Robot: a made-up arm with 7 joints. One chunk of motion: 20 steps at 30 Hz.
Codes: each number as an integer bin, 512 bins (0 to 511) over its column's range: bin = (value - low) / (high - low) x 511, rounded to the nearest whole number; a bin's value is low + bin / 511 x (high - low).
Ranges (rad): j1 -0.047..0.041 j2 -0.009..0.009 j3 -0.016..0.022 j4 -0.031..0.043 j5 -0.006..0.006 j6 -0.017..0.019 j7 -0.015..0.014
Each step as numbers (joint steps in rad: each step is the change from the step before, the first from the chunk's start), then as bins.
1 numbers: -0.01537 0.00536 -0.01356 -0.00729 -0.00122 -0.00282 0.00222
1 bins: 184 408 33 164 204 201 303
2 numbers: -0.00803 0.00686 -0.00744 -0.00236 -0.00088 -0.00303 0.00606
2 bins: 226 450 115 198 218 198 371
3 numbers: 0.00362 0.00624 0.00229 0.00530 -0.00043 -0.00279 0.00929
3 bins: 294 433 246 251 237 202 428
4 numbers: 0.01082 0.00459 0.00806 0.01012 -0.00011 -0.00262 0.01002
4 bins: 336 386 324 284 251 204 441
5 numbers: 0.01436 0.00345 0.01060 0.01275 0.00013 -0.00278 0.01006
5 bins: 356 353 358 302 261 202 442
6 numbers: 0.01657 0.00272 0.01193 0.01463 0.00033 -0.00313 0.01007
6 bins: 369 333 376 315 270 197 442
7 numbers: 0.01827 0.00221 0.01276 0.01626 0.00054 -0.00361 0.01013
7 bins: 379 318 387 326 278 190 443
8 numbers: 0.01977 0.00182 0.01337 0.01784 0.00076 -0.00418 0.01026
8 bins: 388 307 395 337 288 182 445
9 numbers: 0.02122 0.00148 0.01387 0.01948 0.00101 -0.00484 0.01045
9 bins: 396 298 402 349 299 173 448
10 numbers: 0.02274 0.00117 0.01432 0.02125 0.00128 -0.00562 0.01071
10 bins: 405 289 408 361 310 162 453
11 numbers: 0.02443 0.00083 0.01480 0.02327 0.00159 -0.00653 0.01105
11 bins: 415 279 414 375 323 149 459
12 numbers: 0.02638 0.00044 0.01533 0.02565 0.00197 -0.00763 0.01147
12 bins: 426 268 421 391 339 133 466
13 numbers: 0.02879 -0.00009 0.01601 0.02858 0.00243 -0.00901 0.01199
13 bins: 440 253 430 411 359 113 476
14 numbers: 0.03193 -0.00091 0.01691 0.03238 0.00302 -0.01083 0.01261
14 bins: 458 230 443 438 384 88 487
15 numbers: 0.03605 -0.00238 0.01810 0.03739 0.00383 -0.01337 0.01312
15 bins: 482 188 459 472 419 52 495
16 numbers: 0.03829 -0.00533 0.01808 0.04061 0.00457 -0.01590 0.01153
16 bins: 495 104 458 494 450 16 467
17 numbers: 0.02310 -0.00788 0.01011 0.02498 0.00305 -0.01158 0.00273
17 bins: 407 32 351 387 385 77 312
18 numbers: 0.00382 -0.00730 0.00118 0.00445 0.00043 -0.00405 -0.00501
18 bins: 295 48 231 245 274 184 176
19 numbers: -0.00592 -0.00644 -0.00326 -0.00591 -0.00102 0.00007 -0.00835
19 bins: 239 73 171 173 212 242 117
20 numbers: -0.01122 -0.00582 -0.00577 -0.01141 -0.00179 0.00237 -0.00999
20 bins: 208 90 138 135 179 275 88
